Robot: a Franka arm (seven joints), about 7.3 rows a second.
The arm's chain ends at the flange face. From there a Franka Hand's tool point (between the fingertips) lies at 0.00 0.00 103.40 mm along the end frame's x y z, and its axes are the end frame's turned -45 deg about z.
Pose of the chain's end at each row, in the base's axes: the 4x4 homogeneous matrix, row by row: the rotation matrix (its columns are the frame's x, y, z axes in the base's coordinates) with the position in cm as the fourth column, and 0 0 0 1 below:
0.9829 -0.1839 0.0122 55.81; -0.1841 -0.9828 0.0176 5.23; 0.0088 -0.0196 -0.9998 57.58; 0 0 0 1
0.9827 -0.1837 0.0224 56.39; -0.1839 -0.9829 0.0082 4.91; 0.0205 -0.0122 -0.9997 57.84; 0 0 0 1
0.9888 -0.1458 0.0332 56.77; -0.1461 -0.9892 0.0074 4.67; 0.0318 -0.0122 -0.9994 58.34; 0 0 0 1
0.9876 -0.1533 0.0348 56.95; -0.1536 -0.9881 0.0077 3.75; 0.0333 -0.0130 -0.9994 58.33; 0 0 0 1
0.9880 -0.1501 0.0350 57.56; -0.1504 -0.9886 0.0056 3.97; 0.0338 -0.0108 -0.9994 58.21; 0 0 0 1
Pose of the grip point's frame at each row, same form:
0.8251 0.5650 0.0122 55.94; 0.5648 -0.8251 0.0176 5.41; 0.0201 -0.0076 -0.9998 47.24; 0 0 0 1
0.8248 0.5650 0.0224 56.62; 0.5650 -0.8251 0.0082 4.99; 0.0231 0.0059 -0.9997 47.50; 0 0 0 1
0.8023 0.5961 0.0332 57.11; 0.5962 -0.8028 0.0074 4.75; 0.0311 0.0139 -0.9994 48.01; 0 0 0 1
0.8067 0.5899 0.0348 57.31; 0.5901 -0.8073 0.0077 3.83; 0.0327 0.0144 -0.9994 48.00; 0 0 0 1
0.8048 0.5925 0.0350 57.92; 0.5927 -0.8054 0.0056 4.03; 0.0315 0.0163 -0.9994 47.88; 0 0 0 1

